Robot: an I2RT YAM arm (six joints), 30 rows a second.
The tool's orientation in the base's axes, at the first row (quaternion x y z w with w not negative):
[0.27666 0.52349 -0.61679 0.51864]
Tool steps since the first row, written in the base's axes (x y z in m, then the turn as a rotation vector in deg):
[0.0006 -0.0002 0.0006 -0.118 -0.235 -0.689]
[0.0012 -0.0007 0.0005 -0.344 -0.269 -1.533]
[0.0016 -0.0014 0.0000 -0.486 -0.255 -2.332]
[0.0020 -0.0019 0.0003 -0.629 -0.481 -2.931]
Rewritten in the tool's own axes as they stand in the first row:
[-0.0006 0.0003 0.0005 0.728 0.117 -0.011]
[-0.0006 0.0009 0.0010 1.556 0.207 -0.277]
[0.0000 0.0014 0.0016 2.302 0.363 -0.557]
[-0.0002 0.0016 0.0023 2.955 0.426 -0.554]

